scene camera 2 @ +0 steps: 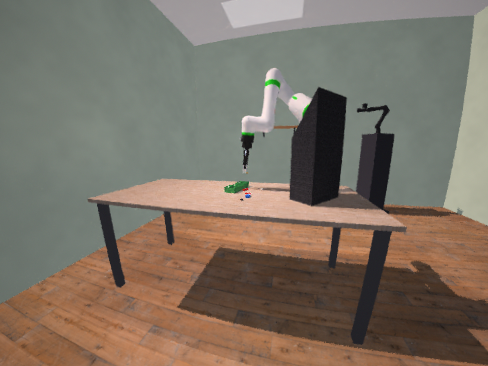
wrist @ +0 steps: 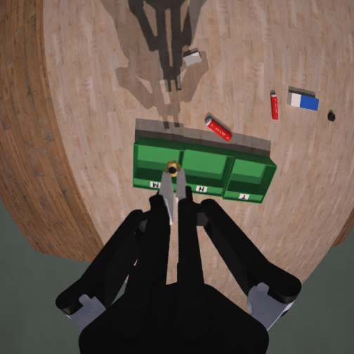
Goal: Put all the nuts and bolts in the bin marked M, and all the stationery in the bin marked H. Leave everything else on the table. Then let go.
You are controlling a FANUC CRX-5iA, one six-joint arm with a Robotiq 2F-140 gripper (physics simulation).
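Places are measured from the arm's base along level axes (x ahead, y left, z up), in metres.
Pixels of known places: gripper, fingertip midpoint: (scene camera 2: 244, 173); arm's base at its link origin: (scene camera 2: 320, 118).
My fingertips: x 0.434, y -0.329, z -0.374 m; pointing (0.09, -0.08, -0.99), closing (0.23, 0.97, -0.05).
Ahead of a thing's pixels: the offset from my fingertips to its top centre. Level surfaces: height alone.
My gripper (scene camera 2: 245, 169) (wrist: 175, 179) is shut on a brass-coloured nut (wrist: 173, 167) with a dark centre and holds it high above the green three-part bin @[dx +0.058, dy +0.027, dz -0.083 m] (scene camera 2: 235, 190) (wrist: 216, 192). In the wrist view, the nut appears over the M compartment, near the divider to H. Labels M (wrist: 155, 185), H (wrist: 201, 189) and T (wrist: 244, 196) mark the compartments; their visible floors are bare. A blue-and-white eraser @[dx -0.002, dy +0.250, dz -0.110 m] (scene camera 2: 248, 196) (wrist: 303, 101) lies on the table. A small grey block (wrist: 192, 58), possibly a sharpener, and a small black piece @[dx +0.047, dy +0.321, dz -0.114 m] (scene camera 2: 241, 199) (wrist: 331, 116), possibly a nut, lie apart.
Two red cylinders, likely batteries, lie on the table @[dz -0.123 m] (scene camera 2: 190, 205) (wrist: 90, 100): one (wrist: 218, 129) close beside the bin, the other (wrist: 274, 106) near the eraser. A tall black block (scene camera 2: 327, 150) stands on the table to the right in the scene view.
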